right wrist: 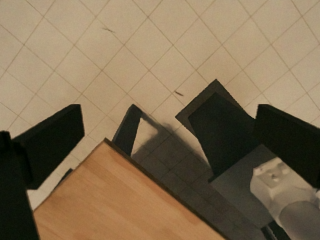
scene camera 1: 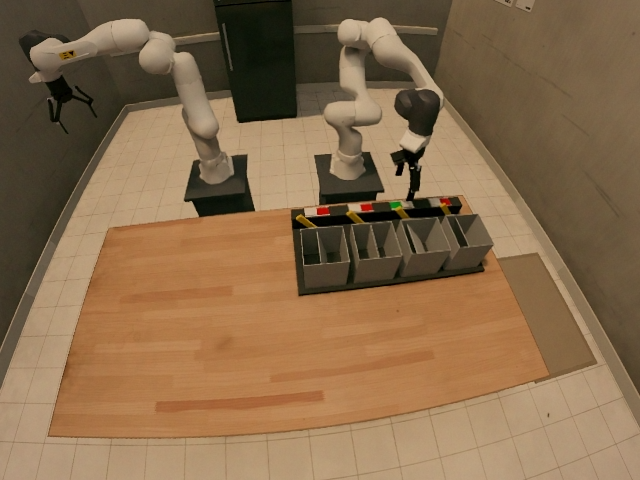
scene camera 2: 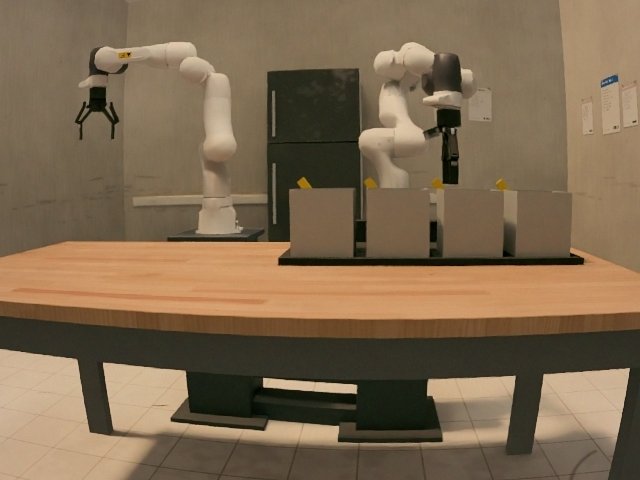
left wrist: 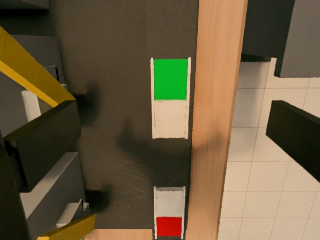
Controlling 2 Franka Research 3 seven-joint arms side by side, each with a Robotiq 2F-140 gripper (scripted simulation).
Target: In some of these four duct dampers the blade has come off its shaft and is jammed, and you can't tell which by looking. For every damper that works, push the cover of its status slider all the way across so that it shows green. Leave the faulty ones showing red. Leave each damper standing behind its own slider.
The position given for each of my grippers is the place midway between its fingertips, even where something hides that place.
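Observation:
My left gripper (scene camera 2: pixel 450 184), (left wrist: pixel 173 117) is seen in scene camera 2 and the left wrist view. My right gripper (scene camera 1: pixel 81 124), (right wrist: pixel 169 119), (scene camera 2: pixel 96 139) is seen in scene camera 1, the right wrist view and scene camera 2. I also see a damper (scene camera 2: pixel 322 222), a damper (scene camera 2: pixel 397 219), a damper (scene camera 2: pixel 470 222) and a damper (scene camera 1: pixel 464 253).

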